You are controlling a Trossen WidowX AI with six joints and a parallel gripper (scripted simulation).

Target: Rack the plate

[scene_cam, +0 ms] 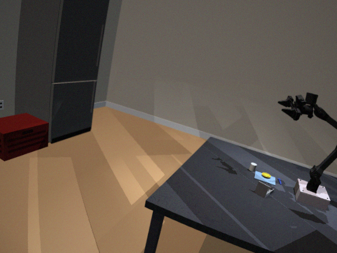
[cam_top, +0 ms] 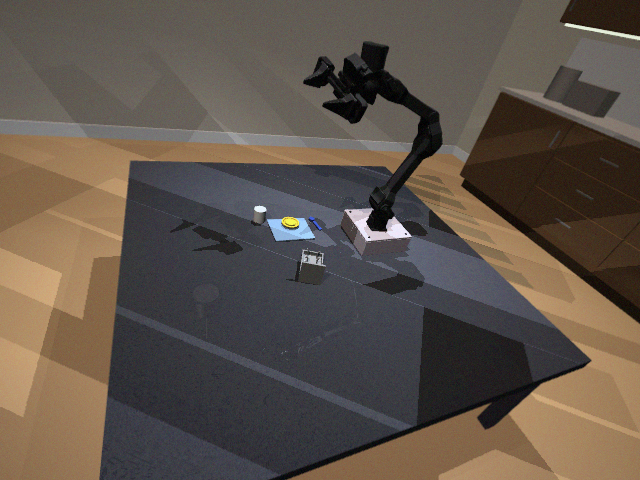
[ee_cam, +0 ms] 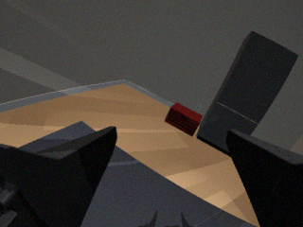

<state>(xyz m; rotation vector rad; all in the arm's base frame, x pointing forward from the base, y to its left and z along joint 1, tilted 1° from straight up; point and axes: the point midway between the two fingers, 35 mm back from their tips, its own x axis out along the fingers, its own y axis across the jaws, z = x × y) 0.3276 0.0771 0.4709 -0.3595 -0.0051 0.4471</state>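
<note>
The plate is 6 cm behind my gripper tip, 19 cm to the right of it and 52 cm below it. Round my gripper tip: white cup (5 cm ahead, 23 cm to the right, 51 cm below); then dish rack (8 cm behind, 5 cm to the left, 51 cm below); then light blue mat (6 cm behind, 17 cm to the right, 53 cm below).
</note>
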